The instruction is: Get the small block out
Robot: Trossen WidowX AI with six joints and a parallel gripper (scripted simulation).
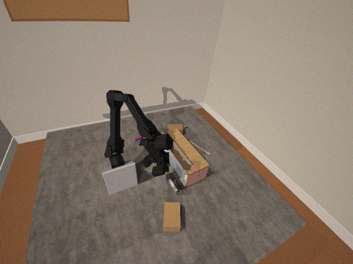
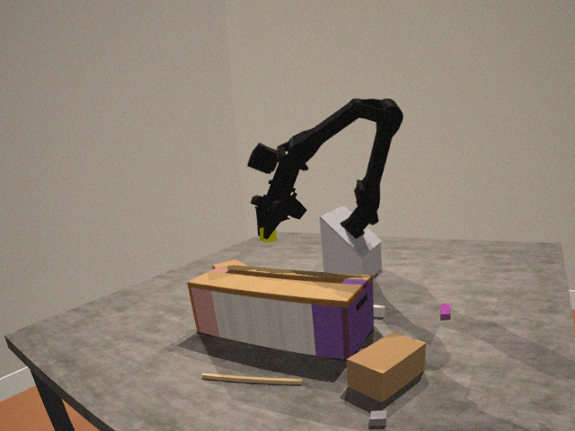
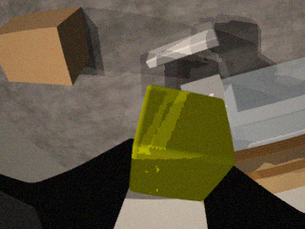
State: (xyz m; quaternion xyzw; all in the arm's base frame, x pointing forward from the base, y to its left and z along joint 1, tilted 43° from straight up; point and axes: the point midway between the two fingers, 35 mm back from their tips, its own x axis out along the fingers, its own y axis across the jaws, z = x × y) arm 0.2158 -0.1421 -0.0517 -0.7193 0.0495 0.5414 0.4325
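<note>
My gripper tip is 1 cm to the right of the yellow-green block, 1 cm below it and 1 cm past it. Round my gripper tip: wooden stick: 37 cm ahead, 20 cm to the left, 17 cm below.
</note>
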